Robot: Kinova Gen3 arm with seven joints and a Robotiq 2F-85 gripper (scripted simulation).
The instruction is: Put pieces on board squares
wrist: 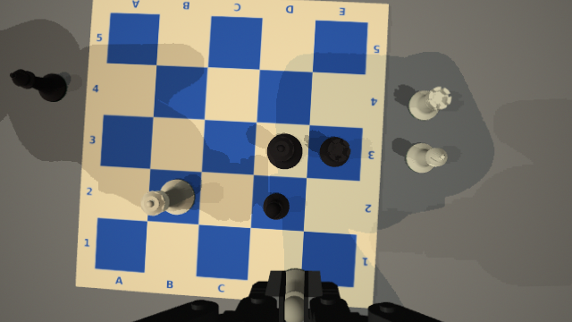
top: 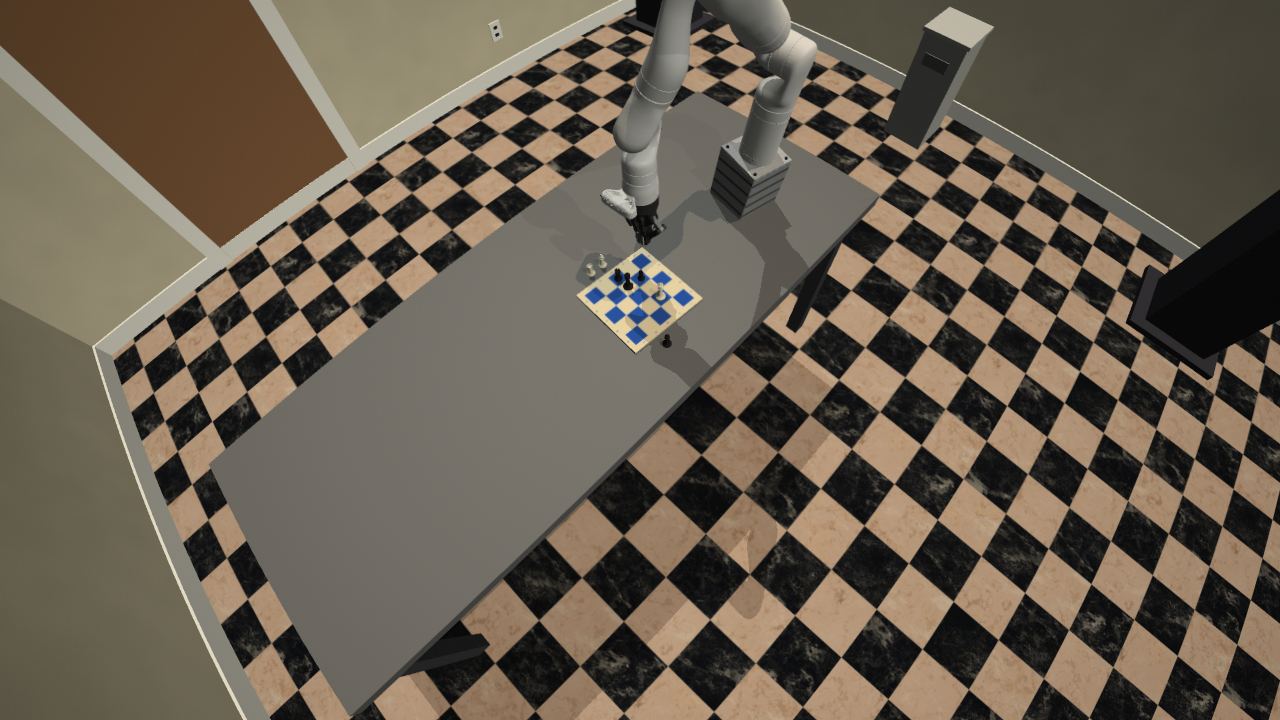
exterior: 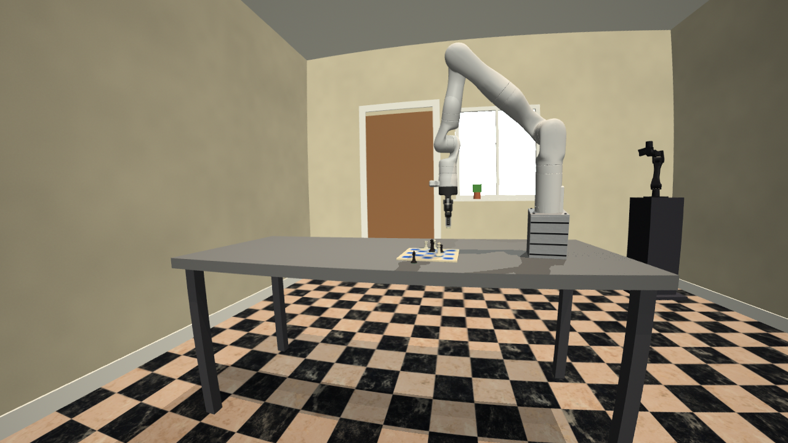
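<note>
My hand is 11 cm above the black pawn, 3 cm short of it and 1 cm to the right of it. Also, from my hand: tall black piece 10 cm below, 7 cm ahead, 1 cm to the left; tall white piece 10 cm below, 9 cm to the left, 4 cm ahead; white pawn 1 cm below.
</note>
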